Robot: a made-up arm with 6 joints. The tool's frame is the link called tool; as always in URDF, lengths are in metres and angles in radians. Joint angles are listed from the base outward.
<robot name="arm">
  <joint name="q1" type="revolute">
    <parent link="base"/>
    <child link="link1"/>
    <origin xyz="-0.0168 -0.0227 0.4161" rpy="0 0 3.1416"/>
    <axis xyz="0 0 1"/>
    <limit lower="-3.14" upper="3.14"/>
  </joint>
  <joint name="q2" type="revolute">
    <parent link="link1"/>
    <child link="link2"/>
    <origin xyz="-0.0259 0.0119 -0.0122" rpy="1.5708 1.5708 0"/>
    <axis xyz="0 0 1"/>
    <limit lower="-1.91" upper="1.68"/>
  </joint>
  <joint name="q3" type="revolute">
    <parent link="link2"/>
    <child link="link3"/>
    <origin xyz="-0.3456 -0.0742 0.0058" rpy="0 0 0"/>
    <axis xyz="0 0 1"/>
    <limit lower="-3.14" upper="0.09"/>
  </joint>
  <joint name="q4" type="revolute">
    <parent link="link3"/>
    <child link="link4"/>
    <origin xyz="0.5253 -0.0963 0.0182" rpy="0 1.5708 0"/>
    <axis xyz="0 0 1"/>
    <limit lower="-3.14" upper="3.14"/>
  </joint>
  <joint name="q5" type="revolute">
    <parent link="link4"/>
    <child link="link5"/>
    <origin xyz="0.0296 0.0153 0.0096" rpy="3.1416 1.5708 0"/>
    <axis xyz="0 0 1"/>
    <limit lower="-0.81" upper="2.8"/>
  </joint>
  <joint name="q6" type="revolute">
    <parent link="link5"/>
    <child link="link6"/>
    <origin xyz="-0.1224 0.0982 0.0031" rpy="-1.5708 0 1.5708"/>
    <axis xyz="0 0 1"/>
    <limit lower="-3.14" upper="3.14"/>
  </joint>
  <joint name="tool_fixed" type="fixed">
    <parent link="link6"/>
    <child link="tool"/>
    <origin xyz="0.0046 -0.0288 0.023" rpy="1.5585 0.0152 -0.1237"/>
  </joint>
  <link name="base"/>
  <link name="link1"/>
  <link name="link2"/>
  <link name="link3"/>
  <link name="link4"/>
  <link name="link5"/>
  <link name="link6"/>
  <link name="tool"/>
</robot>
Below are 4 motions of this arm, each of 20 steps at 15 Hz.
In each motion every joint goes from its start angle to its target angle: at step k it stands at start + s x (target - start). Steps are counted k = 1, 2, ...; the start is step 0. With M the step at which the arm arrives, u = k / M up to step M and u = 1 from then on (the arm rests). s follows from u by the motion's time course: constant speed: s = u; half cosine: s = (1 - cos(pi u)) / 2; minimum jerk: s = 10 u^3 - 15 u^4 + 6 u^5.
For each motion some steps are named. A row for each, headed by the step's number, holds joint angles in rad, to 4 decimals.
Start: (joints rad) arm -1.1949 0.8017 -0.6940 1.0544 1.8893 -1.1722
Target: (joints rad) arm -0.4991 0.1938 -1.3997 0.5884 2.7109 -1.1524
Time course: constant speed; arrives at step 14
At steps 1, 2, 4, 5, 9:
1: -1.1452 0.7583 -0.7444 1.0211 1.9480 -1.1708
2: -1.0955 0.7149 -0.7948 0.9878 2.0067 -1.1694
4: -0.9961 0.6280 -0.8956 0.9213 2.1240 -1.1665
5: -0.9464 0.5846 -0.9460 0.8880 2.1827 -1.1651
9: -0.7476 0.4109 -1.1477 0.7548 2.4175 -1.1595

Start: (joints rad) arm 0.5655 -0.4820 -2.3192 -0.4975 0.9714 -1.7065
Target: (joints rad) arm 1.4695 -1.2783 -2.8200 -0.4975 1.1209 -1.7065
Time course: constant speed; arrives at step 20
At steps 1, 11, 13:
1: 0.6107 -0.5218 -2.3442 -0.4975 0.9789 -1.7065
11: 1.0627 -0.9200 -2.5946 -0.4975 1.0536 -1.7065
13: 1.1531 -0.9996 -2.6447 -0.4975 1.0686 -1.7065

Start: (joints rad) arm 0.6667 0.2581 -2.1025 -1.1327 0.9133 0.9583
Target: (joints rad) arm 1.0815 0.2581 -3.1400 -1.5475 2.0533 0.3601
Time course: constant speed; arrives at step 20
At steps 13, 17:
13: 0.9363 0.2581 -2.7769 -1.4023 1.6543 0.5695
17: 1.0193 0.2581 -2.9844 -1.4853 1.8823 0.4498

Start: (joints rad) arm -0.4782 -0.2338 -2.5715 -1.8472 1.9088 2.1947
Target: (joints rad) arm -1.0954 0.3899 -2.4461 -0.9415 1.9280 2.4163
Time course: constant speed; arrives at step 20
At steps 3, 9, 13, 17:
3: -0.5708 -0.1402 -2.5527 -1.7113 1.9117 2.2279
9: -0.7559 0.0469 -2.5151 -1.4396 1.9174 2.2944
13: -0.8794 0.1716 -2.4900 -1.2585 1.9213 2.3387
17: -1.0028 0.2963 -2.4649 -1.0774 1.9251 2.3831

